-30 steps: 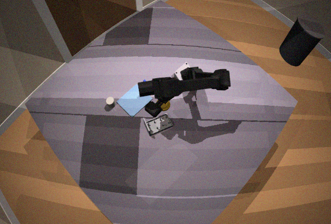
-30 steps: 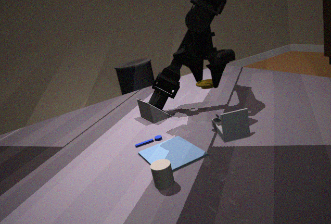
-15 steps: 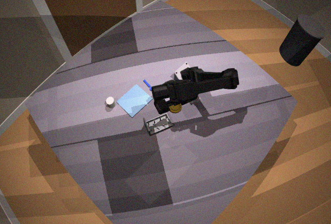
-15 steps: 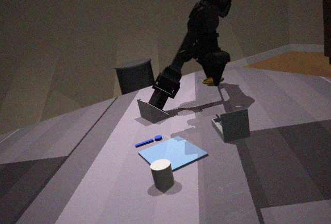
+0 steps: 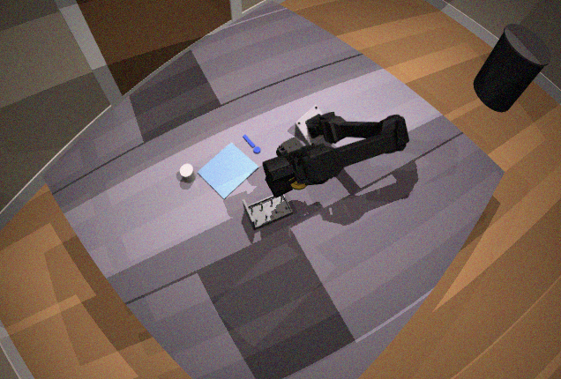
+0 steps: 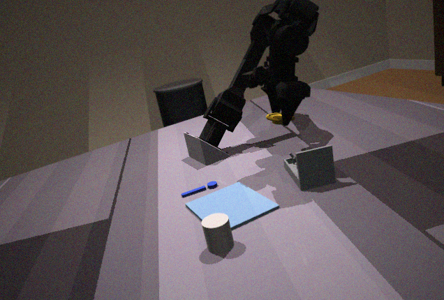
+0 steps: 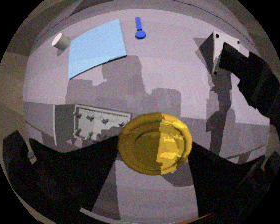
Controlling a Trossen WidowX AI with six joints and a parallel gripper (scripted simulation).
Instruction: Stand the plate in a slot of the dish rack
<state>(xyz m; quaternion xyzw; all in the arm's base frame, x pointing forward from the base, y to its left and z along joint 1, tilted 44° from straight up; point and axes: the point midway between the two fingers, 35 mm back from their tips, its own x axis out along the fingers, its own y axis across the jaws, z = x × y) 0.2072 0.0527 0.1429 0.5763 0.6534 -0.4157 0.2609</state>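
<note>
Now: the grey dish rack 10 cm ahead of my gripper tip and 8 cm below it. The rest, counted from my gripper tip: yellow plate: 1 cm above; blue spoon: 21 cm to the right, 10 cm below; light blue mat: 12 cm ahead, 19 cm to the right, 10 cm below.
</note>
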